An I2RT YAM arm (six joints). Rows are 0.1 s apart.
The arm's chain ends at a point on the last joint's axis. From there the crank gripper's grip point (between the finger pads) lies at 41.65 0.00 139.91 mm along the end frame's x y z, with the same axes.
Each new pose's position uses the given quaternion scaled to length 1; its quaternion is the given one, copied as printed.
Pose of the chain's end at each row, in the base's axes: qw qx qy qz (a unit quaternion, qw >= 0); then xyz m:
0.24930, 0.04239, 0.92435, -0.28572, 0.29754, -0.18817, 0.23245
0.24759, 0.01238, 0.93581, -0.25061, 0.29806, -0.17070, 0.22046
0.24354, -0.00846, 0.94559, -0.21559, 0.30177, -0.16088, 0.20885
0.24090, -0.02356, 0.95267, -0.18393, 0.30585, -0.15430, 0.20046
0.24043, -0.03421, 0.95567, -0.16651, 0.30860, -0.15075, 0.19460
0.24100, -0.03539, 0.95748, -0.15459, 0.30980, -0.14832, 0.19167
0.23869, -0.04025, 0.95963, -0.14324, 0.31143, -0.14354, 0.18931
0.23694, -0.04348, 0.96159, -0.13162, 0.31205, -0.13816, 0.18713
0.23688, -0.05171, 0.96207, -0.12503, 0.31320, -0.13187, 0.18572
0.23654, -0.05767, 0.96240, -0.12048, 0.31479, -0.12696, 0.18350
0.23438, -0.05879, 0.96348, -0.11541, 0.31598, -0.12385, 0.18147
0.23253, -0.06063, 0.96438, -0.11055, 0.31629, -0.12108, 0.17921
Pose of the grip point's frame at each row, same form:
0.24930, 0.04239, 0.92435, -0.28572, 0.32231, -0.26770, 0.11257
0.24759, 0.01238, 0.93581, -0.25061, 0.32549, -0.24139, 0.09572
0.24354, -0.00846, 0.94559, -0.21559, 0.33002, -0.22239, 0.07951
0.24090, -0.02356, 0.95267, -0.18393, 0.33451, -0.20730, 0.06750
0.24043, -0.03421, 0.95567, -0.16651, 0.33775, -0.19903, 0.05996
0.24100, -0.03539, 0.95748, -0.15459, 0.33919, -0.19328, 0.05593
0.23869, -0.04025, 0.95963, -0.14324, 0.34037, -0.18538, 0.05248
0.23694, -0.04348, 0.96159, -0.13162, 0.34059, -0.17677, 0.04927
0.23688, -0.05171, 0.96207, -0.12503, 0.34203, -0.16871, 0.04744
0.23654, -0.05767, 0.96240, -0.12048, 0.34372, -0.16258, 0.04492
0.23438, -0.05879, 0.96348, -0.11541, 0.34428, -0.15808, 0.04241
0.23253, -0.06063, 0.96438, -0.11055, 0.34407, -0.15398, 0.03973

